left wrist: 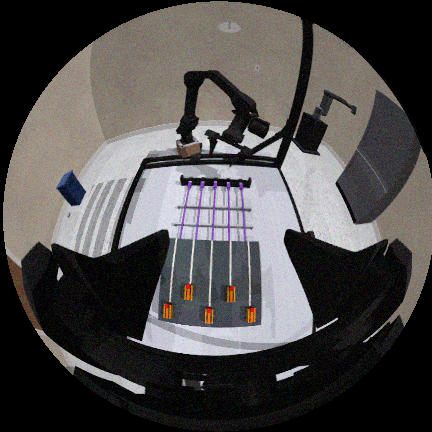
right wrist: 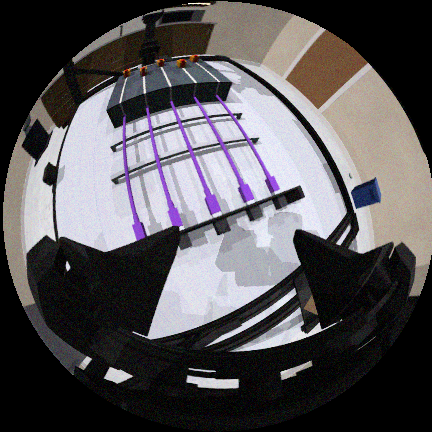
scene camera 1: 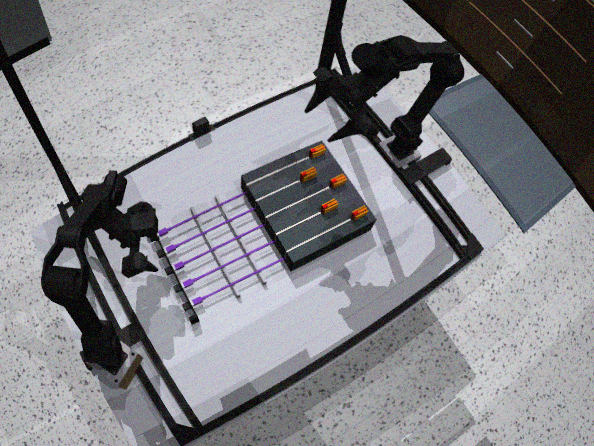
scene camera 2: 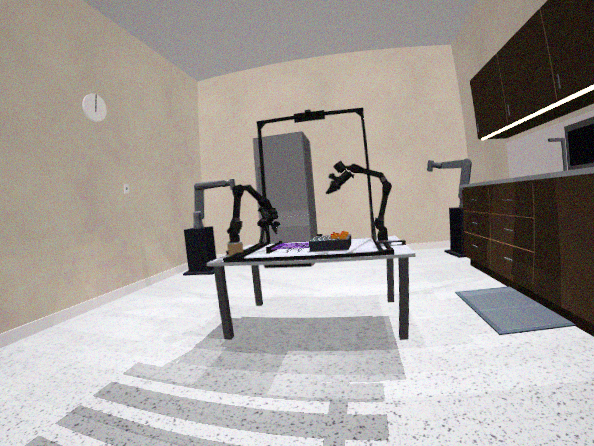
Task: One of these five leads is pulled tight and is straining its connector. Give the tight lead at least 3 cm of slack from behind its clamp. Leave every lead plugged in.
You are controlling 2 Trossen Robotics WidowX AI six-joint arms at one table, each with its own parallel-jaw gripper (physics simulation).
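Five purple leads [scene camera 1: 220,246] [left wrist: 214,215] [right wrist: 192,148] run side by side from plugs in a black strip [scene camera 1: 194,318] [right wrist: 298,192] to a dark box [scene camera 1: 300,234] [left wrist: 220,270] [scene camera 2: 330,245]. Each continues as a white line along the box top to an orange clamp with a red mark, the middle one [scene camera 1: 338,181] [left wrist: 209,315] among them. All look nearly straight; which is tight I cannot tell. My left gripper [scene camera 1: 319,125] [scene camera 2: 328,192] [left wrist: 228,235] is open and empty, high beyond the clamp end. My right gripper [scene camera 1: 157,255] [right wrist: 239,234] is open and empty above the strip end, apart from the plugs.
Two thin rails [scene camera 1: 237,296] [right wrist: 116,179] cross beneath the leads between strip and box. A black frame [scene camera 1: 320,341] borders the table. A small black block [scene camera 1: 201,125] sits on its upper edge in scene camera 1. Gantry posts [scene camera 1: 37,127] rise beside the table.
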